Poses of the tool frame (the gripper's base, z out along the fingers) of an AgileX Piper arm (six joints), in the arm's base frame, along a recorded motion.
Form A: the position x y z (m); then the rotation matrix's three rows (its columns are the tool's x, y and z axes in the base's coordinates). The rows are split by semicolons.
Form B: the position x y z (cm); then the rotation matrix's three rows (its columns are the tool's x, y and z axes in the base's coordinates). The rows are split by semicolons. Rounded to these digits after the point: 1 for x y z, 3 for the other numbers.
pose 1, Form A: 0.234, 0.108, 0.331; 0.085, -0.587, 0.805; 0.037, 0.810, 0.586; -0.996, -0.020, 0.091
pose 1, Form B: 23.4, 10.8, 33.1; 0.085, -0.587, 0.805; 0.037, 0.810, 0.586; -0.996, -0.020, 0.091
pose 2, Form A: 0.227, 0.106, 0.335; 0.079, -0.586, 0.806; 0.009, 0.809, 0.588; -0.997, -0.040, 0.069
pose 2, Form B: 22.7, 10.6, 33.5; 0.079, -0.586, 0.806; 0.009, 0.809, 0.588; -0.997, -0.040, 0.069
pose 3, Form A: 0.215, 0.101, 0.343; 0.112, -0.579, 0.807; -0.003, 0.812, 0.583; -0.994, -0.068, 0.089
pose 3, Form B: 21.5, 10.1, 34.3; 0.112, -0.579, 0.807; -0.003, 0.812, 0.583; -0.994, -0.068, 0.089
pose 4, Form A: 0.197, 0.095, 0.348; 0.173, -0.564, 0.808; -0.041, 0.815, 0.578; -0.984, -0.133, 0.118
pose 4, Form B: 19.7, 9.5, 34.8; 0.173, -0.564, 0.808; -0.041, 0.815, 0.578; -0.984, -0.133, 0.118
